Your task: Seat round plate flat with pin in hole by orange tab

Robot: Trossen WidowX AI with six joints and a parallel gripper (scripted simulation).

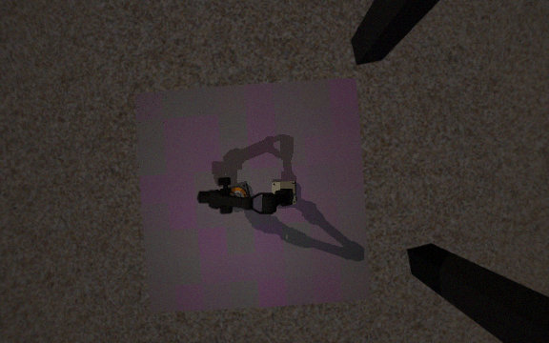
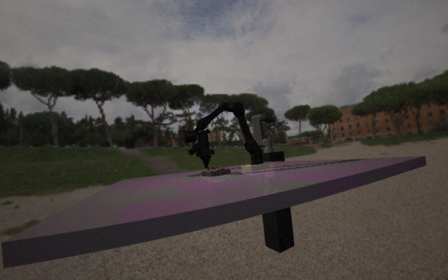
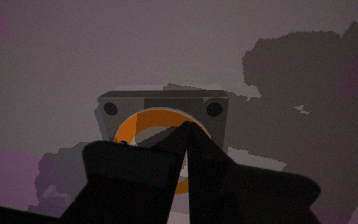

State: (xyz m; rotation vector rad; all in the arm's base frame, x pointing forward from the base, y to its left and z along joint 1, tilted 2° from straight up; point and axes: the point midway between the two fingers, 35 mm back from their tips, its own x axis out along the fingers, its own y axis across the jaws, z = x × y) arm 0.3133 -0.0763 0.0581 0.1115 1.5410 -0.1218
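My gripper tip is now 3 cm past the round plate, 1 cm to the right of it and 1 cm above it. Also, from my gripper tip: base 4 cm behind, 3 cm to the left, 2 cm below.
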